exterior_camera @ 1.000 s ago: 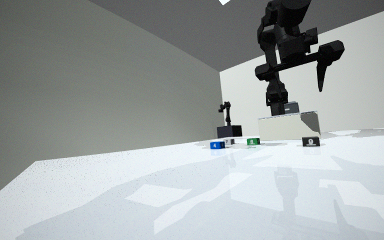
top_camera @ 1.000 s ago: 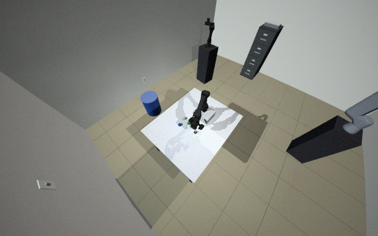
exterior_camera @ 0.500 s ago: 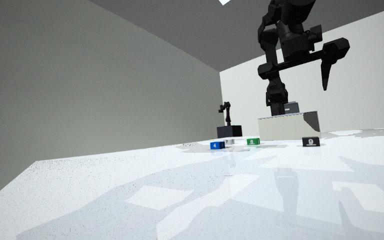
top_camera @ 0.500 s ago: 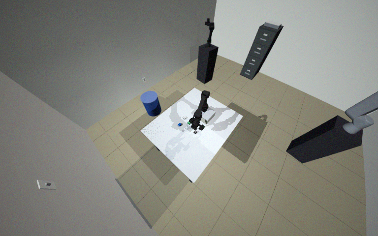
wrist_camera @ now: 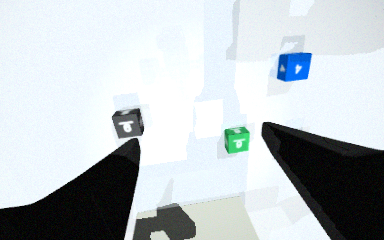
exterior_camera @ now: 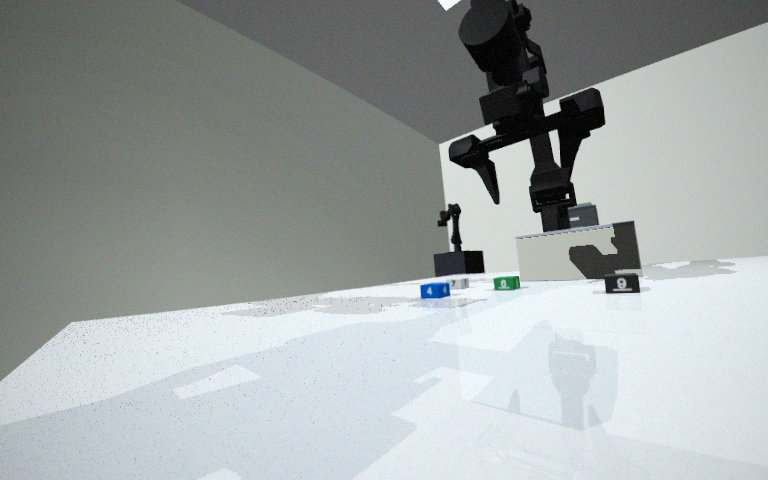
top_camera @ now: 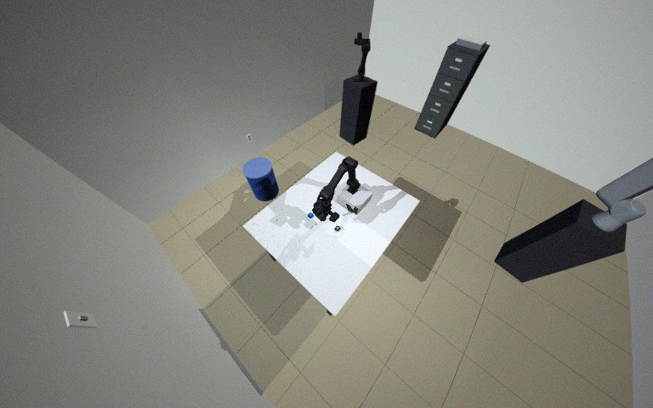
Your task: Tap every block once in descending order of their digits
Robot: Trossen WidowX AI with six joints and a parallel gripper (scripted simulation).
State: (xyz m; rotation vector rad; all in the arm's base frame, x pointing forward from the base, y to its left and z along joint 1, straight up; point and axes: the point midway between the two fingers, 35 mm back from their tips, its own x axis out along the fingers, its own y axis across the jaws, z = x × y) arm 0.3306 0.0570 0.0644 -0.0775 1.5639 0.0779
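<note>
Now: the black block marked 9 40 mm behind my gripper tip, 80 mm to the left of it and 110 mm below it. Also, from my gripper tip: green block: 80 mm behind, 80 mm to the right, 110 mm below; pale grey block marked 7: 90 mm behind, 180 mm to the right, 110 mm below; blue block marked 4: 30 mm ahead, 140 mm to the right, 110 mm below.
</note>
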